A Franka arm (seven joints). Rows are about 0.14 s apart.
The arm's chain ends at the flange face. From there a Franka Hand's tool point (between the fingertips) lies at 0.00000 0.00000 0.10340 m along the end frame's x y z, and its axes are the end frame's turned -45 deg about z.
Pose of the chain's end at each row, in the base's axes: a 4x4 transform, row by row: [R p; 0 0 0 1], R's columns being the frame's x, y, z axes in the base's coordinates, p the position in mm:
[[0.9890 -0.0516 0.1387 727.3], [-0.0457 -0.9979 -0.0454 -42.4], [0.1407 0.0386 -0.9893 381.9], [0 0 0 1]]
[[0.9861 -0.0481 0.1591 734.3], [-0.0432 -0.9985 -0.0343 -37.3], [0.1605 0.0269 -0.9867 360.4], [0 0 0 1]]
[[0.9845 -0.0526 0.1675 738.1], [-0.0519 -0.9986 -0.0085 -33.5], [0.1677 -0.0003 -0.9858 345.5], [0 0 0 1]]
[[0.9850 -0.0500 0.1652 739.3], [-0.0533 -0.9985 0.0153 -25.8], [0.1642 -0.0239 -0.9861 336.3], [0 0 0 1]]
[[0.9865 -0.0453 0.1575 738.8], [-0.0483 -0.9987 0.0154 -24.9], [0.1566 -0.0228 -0.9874 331.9], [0 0 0 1]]
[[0.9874 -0.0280 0.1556 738.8], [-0.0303 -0.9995 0.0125 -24.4], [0.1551 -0.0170 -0.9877 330.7], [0 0 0 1]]
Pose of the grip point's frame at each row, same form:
[[0.7358 0.6628 0.1387 741.6], [0.6733 -0.7379 -0.0454 -47.1], [0.0722 0.1268 -0.9893 279.6], [0 0 0 1]]
[[0.7313 0.6633 0.1591 750.8], [0.6755 -0.7366 -0.0343 -40.8], [0.0945 0.1325 -0.9867 258.4], [0 0 0 1]]
[[0.7333 0.6590 0.1675 755.4], [0.6694 -0.7428 -0.0085 -34.4], [0.1188 0.1184 -0.9858 243.6], [0 0 0 1]]
[[0.7319 0.6611 0.1652 756.4], [0.6684 -0.7437 0.0153 -24.2], [0.1330 0.0992 -0.9861 234.3], [0 0 0 1]]
[[0.7296 0.6655 0.1575 755.1], [0.6720 -0.7403 0.0154 -23.3], [0.1269 0.0946 -0.9874 229.8], [0 0 0 1]]
[[0.7180 0.6784 0.1556 754.9], [0.6853 -0.7282 0.0125 -23.1], [0.1217 0.0977 -0.9877 228.6], [0 0 0 1]]

